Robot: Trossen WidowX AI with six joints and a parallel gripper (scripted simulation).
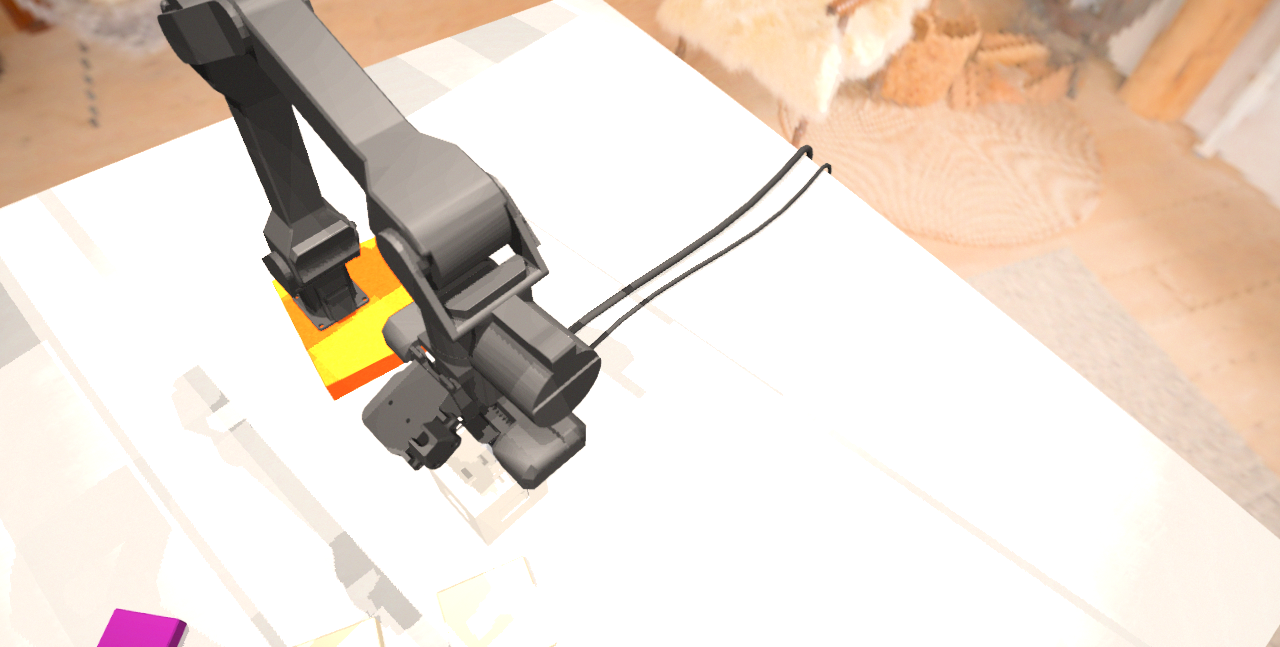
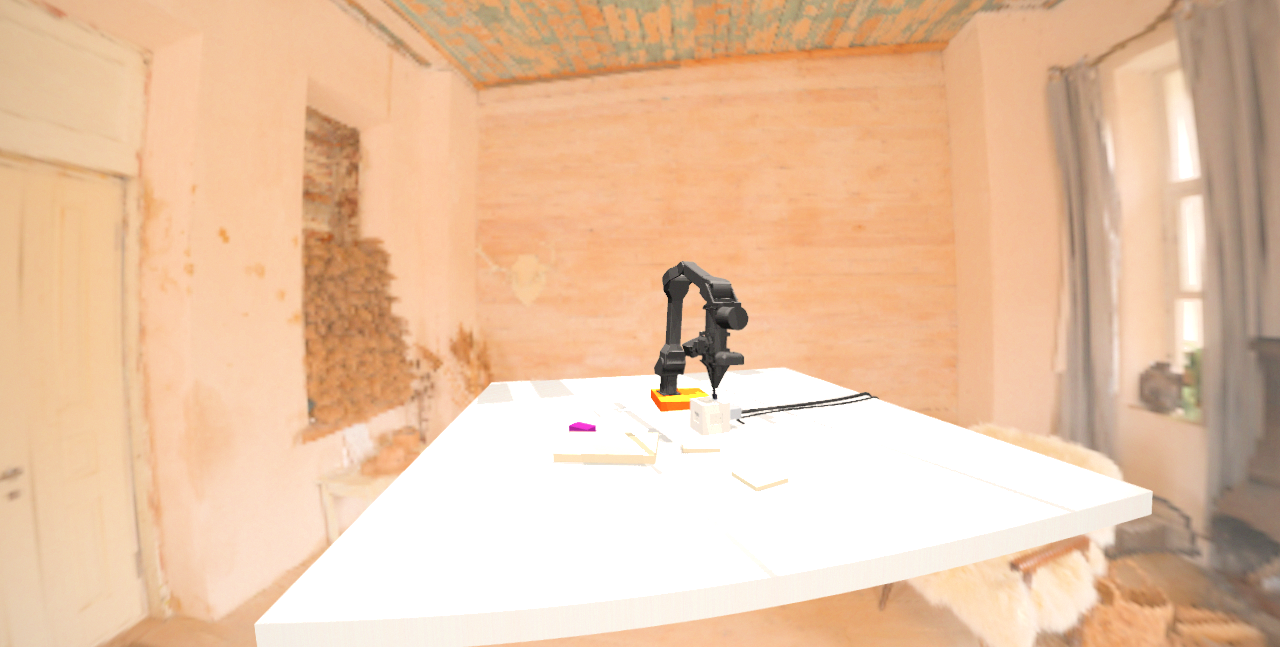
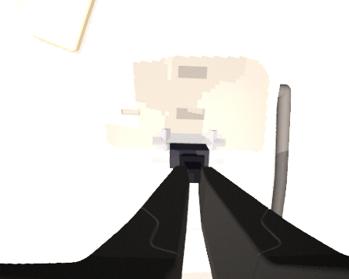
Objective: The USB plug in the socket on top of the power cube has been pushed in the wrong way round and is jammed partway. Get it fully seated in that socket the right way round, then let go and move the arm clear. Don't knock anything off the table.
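Now: gripper tip 2 cm above the dark USB plug. Also, from my gripper tip: large pale slab 29 cm to the right, 10 cm below, 4 cm ahead; magenta block 33 cm to the right, 11 cm behind, 10 cm below.
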